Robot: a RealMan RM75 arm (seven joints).
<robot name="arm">
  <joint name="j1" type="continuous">
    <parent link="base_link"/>
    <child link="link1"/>
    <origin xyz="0 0 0.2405"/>
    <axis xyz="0 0 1"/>
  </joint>
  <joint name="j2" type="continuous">
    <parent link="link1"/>
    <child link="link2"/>
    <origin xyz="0 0 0"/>
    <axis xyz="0 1 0"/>
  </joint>
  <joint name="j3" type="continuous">
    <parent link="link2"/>
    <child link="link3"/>
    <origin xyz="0 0 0.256"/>
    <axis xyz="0 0 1"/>
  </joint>
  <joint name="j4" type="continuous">
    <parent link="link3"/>
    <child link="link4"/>
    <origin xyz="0 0 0"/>
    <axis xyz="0 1 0"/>
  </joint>
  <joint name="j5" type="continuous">
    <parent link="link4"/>
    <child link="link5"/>
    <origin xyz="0 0 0.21"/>
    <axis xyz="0 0 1"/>
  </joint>
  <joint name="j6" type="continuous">
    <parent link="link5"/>
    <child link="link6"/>
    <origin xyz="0 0 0"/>
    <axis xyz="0 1 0"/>
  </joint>
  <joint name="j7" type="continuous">
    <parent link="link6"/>
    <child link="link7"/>
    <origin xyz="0 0 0.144"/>
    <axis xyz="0 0 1"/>
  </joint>
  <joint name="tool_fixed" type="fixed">
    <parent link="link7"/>
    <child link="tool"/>
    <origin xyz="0 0 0"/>
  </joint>
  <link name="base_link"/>
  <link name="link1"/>
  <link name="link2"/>
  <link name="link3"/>
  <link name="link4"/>
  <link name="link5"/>
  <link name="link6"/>
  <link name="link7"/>
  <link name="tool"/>
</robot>
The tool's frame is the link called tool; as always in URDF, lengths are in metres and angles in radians. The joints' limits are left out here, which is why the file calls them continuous.
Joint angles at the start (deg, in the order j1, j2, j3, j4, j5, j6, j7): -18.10, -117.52, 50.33, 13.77, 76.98, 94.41, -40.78
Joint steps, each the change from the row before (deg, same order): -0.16, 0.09, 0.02, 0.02, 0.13, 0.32, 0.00; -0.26, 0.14, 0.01, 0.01, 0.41, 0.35, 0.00; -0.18, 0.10, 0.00, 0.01, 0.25, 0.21, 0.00; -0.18, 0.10, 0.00, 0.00, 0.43, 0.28, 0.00; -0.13, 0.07, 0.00, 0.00, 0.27, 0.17, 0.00; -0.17, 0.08, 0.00, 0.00, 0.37, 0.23, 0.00; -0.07, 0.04, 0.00, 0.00, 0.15, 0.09, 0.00; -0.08, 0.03, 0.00, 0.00, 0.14, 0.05, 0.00; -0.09, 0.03, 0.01, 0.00, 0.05, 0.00, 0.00; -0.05, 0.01, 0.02, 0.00, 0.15, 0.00, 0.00; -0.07, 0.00, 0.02, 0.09, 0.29, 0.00, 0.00; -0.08, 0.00, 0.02, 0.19, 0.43, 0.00, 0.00; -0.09, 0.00, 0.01, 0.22, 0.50, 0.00, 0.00; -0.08, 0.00, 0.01, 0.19, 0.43, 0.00, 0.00; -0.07, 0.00, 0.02, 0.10, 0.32, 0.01, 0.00
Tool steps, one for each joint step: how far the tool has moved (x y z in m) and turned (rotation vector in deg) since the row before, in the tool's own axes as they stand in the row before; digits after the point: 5 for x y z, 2 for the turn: 0.00108, -0.00004, 0.00054, -0.44, 0.16, 0.15; 0.00107, 0.00006, 0.00087, -0.73, 0.01, 0.21; 0.00075, -0.00012, 0.00058, -0.45, 0.00, 0.15; 0.00057, 0.00035, 0.00056, -0.63, -0.06, 0.13; 0.00041, 0.00013, 0.00041, -0.40, -0.04, 0.09; 0.00049, 0.00027, 0.00058, -0.55, -0.06, 0.11; 0.00021, 0.00006, 0.00020, -0.22, -0.03, 0.05; 0.00016, 0.00001, 0.00031, -0.19, -0.04, 0.05; 0.00023, -0.00025, 0.00038, -0.11, -0.02, 0.06; -0.00011, 0.00016, 0.00025, -0.17, -0.10, 0.01; -0.00008, 0.00023, 0.00048, -0.31, -0.17, 0.09; -0.00004, 0.00024, 0.00060, -0.44, -0.25, 0.18; -0.00004, 0.00025, 0.00066, -0.50, -0.28, 0.21; -0.00002, 0.00020, 0.00057, -0.43, -0.25, 0.18; -0.00008, 0.00026, 0.00047, -0.34, -0.18, 0.10
